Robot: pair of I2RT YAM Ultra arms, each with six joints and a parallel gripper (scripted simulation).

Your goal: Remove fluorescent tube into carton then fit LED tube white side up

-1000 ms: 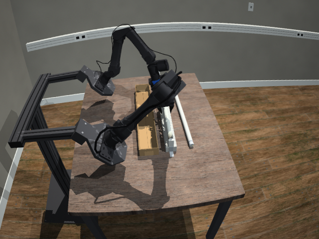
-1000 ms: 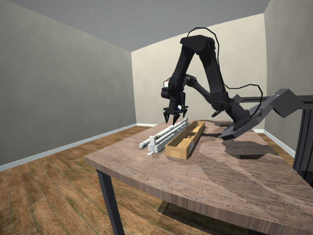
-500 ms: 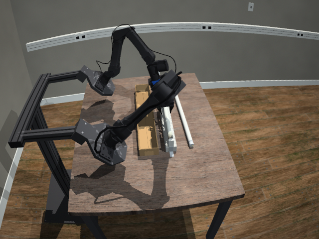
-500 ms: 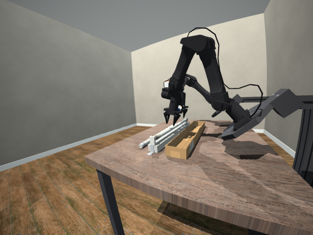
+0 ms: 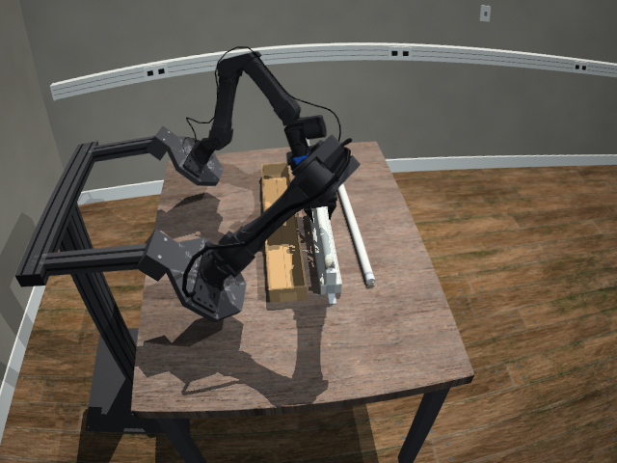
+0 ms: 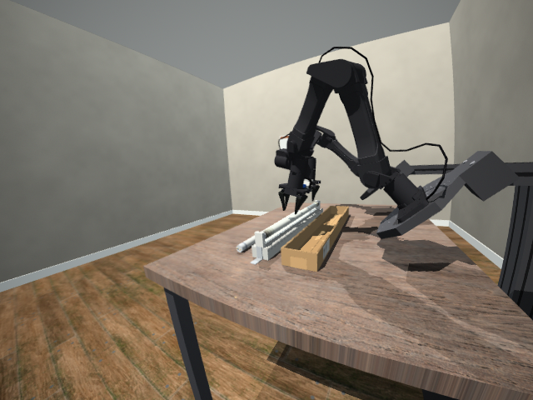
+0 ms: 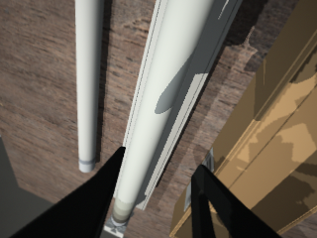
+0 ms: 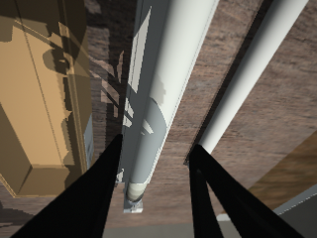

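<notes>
Right now the old fluorescent tube is 12 cm to the left of my right hand, 6 cm below it and 3 cm ahead of it. The rest, counted from my right hand: light fixture: 12 cm to the left, 7 cm below, 3 cm ahead; carton: 13 cm to the left, 10 cm below, 10 cm behind; LED tube: 13 cm ahead, 11 cm below, 10 cm to the left.
Now: left hand 12 cm to the left of the old fluorescent tube and 5 cm above it. The rest, counted from my left hand: light fixture: 12 cm to the right, 6 cm below; carton: 12 cm behind, 11 cm to the right, 9 cm below; LED tube: 11 cm ahead, 13 cm to the right, 10 cm below.
</notes>
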